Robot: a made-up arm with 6 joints.
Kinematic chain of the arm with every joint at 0, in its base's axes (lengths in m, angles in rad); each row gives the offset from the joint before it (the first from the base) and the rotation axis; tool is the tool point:
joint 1: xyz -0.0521 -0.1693 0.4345 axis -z
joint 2: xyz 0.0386 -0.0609 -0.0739 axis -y
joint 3: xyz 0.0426 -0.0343 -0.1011 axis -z
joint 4: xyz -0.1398 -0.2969 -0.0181 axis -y
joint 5: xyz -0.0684 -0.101 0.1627 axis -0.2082 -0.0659 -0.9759
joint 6: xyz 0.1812 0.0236 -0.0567 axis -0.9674 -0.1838 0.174
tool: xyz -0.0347 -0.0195 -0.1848
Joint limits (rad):
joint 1: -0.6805..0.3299
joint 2: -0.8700..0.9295
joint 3: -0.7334..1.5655
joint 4: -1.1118..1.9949
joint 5: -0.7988..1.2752
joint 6: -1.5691..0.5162
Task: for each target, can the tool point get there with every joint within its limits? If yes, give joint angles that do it. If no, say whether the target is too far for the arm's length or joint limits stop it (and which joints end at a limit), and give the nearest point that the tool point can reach.
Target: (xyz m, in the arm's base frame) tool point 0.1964 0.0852 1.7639
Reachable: no: too far | nearest point -0.2078 -0.0219 0.7396 | short by 1.106 m
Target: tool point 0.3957 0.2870 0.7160
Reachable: no: joint limits stop it (at a limit: joint 1, joint 2, joint 3, joint 6) | nearest point 0.4335 -0.2001 0.5227 | short by 0.525 m
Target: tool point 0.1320 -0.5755 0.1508
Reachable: yes | joints -0.3398 -0.3808 -0.2896 -0.1864 0.2562 -0.5370
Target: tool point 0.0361 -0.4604 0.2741
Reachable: yes | joints -0.3041 0.4825 -0.3090 0.6064 -0.2792 -1.3916
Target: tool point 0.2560 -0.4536 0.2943
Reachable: yes | joints -0.3257 0.4170 -0.3914 -0.0426 0.3149 -1.0513
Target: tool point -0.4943 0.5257 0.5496
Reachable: no: joint limits stop it (at a limit: joint 1, joint 3, joint 5, joint 6) | nearest point -0.5156 0.1503 0.5215 | short by 0.377 m
